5 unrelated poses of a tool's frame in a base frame.
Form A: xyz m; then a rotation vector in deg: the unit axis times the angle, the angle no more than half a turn.
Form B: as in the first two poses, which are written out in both.
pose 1, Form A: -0.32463 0.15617 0.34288 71.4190 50.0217 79.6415
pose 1, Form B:
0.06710 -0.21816 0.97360 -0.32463
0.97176 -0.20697 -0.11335 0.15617
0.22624 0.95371 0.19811 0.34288
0 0 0 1

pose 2, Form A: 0.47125 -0.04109 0.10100 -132.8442 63.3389 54.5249
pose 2, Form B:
0.45552 -0.79194 -0.40660 0.47125
-0.51987 -0.60741 0.60066 -0.04109
-0.72266 -0.06223 -0.68839 0.10100
0 0 0 1

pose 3, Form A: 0.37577 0.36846 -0.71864 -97.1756 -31.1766 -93.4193
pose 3, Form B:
0.11467 0.72522 0.67890 0.37577
-0.17214 -0.65856 0.73257 0.36846
0.97837 -0.20087 0.04932 -0.71864
0 0 0 1

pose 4, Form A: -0.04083 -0.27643 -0.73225 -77.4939 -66.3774 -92.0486
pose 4, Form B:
-0.18417 0.92618 0.32905 -0.04083
0.01973 -0.33122 0.94335 -0.27643
0.98270 0.18023 0.04272 -0.73225
0 0 0 1

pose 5, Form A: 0.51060 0.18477 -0.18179 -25.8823 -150.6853 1.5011
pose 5, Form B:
-0.83604 0.31086 -0.45210 0.51060
0.31981 0.94565 0.05883 0.18477
0.44582 -0.09540 -0.89003 -0.18179
0 0 0 1

